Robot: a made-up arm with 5 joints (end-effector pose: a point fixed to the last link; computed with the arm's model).
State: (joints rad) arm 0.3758 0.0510 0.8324 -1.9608 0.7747
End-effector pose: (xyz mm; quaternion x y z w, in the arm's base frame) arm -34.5 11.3 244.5 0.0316 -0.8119 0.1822 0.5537
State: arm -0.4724 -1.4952 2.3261 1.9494 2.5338
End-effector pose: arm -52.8 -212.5 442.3 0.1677 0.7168 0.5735 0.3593
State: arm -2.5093 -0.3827 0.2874 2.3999 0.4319
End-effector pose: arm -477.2 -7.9 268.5 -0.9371 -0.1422 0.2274 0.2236
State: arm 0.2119 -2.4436 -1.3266 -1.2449 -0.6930
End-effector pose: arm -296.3 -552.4 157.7 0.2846 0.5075 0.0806 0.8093
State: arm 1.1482 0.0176 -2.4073 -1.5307 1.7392
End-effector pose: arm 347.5 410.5 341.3 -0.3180 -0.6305 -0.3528 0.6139
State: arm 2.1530 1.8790 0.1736 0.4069 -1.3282
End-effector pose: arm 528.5 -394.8 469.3 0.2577 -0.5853 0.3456 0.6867
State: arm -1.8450 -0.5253 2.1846 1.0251 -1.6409
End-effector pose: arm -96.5 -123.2 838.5 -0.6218 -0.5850 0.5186 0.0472
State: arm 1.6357 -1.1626 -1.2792 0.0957 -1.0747
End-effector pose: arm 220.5 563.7 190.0 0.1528 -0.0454 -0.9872 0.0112
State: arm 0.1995 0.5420 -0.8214 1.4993 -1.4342
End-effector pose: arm 353.7 177.7 1049.3 -0.8055 0.1014 0.4715 0.3445
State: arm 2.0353 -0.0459 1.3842 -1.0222 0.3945
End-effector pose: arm -254.5 -184.9 479.5 0.2955 -0.4002 0.3757 0.7819
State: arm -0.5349 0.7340 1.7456 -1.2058 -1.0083
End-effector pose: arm 254.0 425.8 540.3 0.3481 0.0128 0.9372 0.0166
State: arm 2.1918 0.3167 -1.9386 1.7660 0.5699
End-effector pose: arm -373.0 18.4 758.5 -0.6820 -0.2833 0.6740 0.0158
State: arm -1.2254 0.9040 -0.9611 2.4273 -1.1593
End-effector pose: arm 292.5 -362.3 926.7 -0.2943 0.8620 0.0804 0.4047
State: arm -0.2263 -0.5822 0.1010 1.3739 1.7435
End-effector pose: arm 455.9 -213.5 440.4 0.4929 0.4446 -0.6986 0.2669
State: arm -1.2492 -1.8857 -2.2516 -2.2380 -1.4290
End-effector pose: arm -226.3 536.1 -49.6 0.3923 -0.0092 -0.7931 0.4658
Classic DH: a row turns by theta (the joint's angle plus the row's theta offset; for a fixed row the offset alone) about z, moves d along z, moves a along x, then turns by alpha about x. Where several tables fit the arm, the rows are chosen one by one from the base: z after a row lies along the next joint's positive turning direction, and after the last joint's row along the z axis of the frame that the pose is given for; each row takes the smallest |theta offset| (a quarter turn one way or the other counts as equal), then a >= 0, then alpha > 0; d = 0 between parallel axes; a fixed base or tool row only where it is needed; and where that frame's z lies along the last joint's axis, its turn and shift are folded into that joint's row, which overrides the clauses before.
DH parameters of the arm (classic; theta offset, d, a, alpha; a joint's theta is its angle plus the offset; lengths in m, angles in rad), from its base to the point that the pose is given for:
joint 1: 0 0.44 -0.07 1.5708
joint 2: 0 0 0.29 1.5708
joint 3: 0 -0.07 -0.04 1.5708
joint 4: -1.5708 -0.16 0.34 -1.5708
joint 5: 1.5708 -0.19 0.08 1.5708
tool (fixed): 1.5708 -0.06 0 0

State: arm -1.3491 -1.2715 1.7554 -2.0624 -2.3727
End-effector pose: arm 283.3 370.5 149.4 0.7516 -0.3952 -0.1486 0.5069
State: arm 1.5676 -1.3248 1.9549 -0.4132 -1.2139
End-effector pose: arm -435.6 324.7 329.4 -0.9294 -0.2099 -0.1758 0.2476
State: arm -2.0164 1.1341 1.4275 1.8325 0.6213
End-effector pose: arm -164.2 282.9 644.5 0.6405 -0.5869 -0.4747 0.1414
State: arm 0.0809 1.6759 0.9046 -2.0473 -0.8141
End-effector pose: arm 194.6 68.5 387.8 -0.0531 0.6196 0.7458 0.2388
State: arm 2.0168 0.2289 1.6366 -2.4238 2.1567
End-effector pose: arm -187.3 153.9 214.0 -0.4272 0.4601 -0.7782 0.0143
